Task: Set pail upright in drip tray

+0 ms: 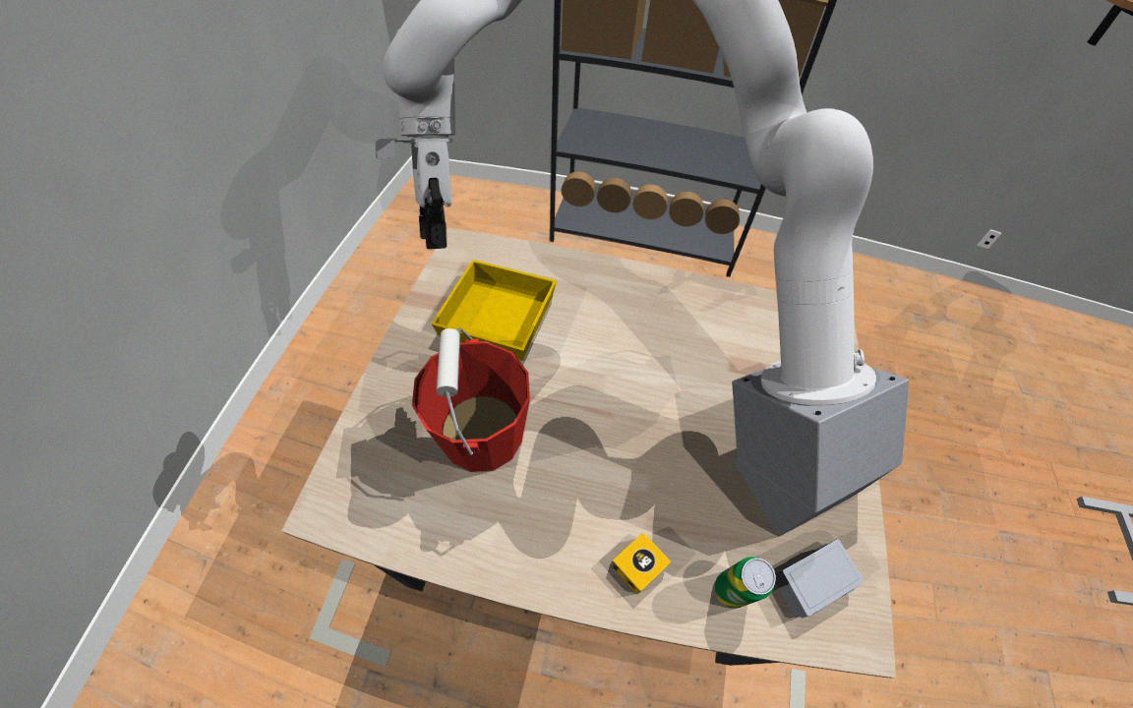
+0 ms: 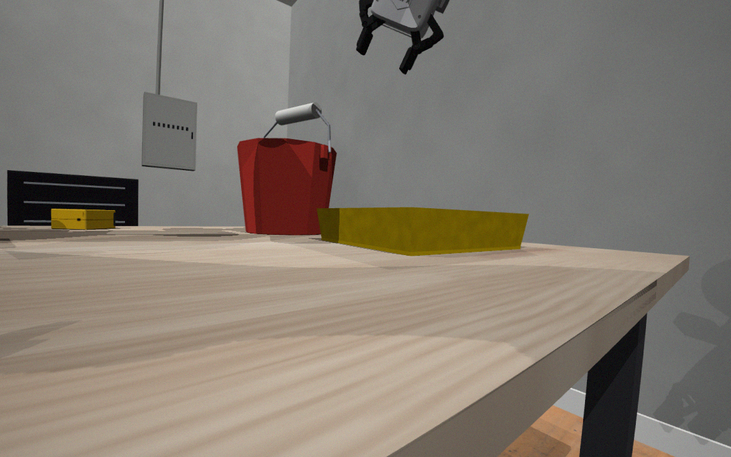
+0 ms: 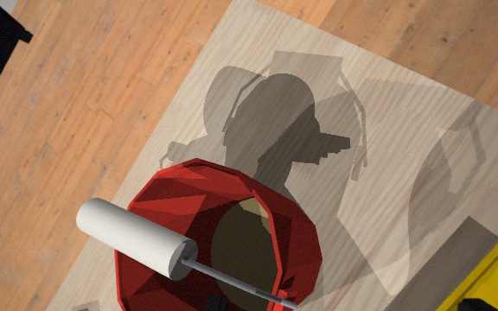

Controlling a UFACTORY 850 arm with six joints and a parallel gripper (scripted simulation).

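My gripper is now 18 cm to the right of the wire handle, 12 cm above it and 6 cm past it. The rest, counted from my hand: yellow drip tray: 32 cm below, 12 cm to the right, 6 cm behind; red pail: 19 cm below, 18 cm to the left, 7 cm behind; grey box: 69 cm behind, 44 cm to the left, 31 cm below.
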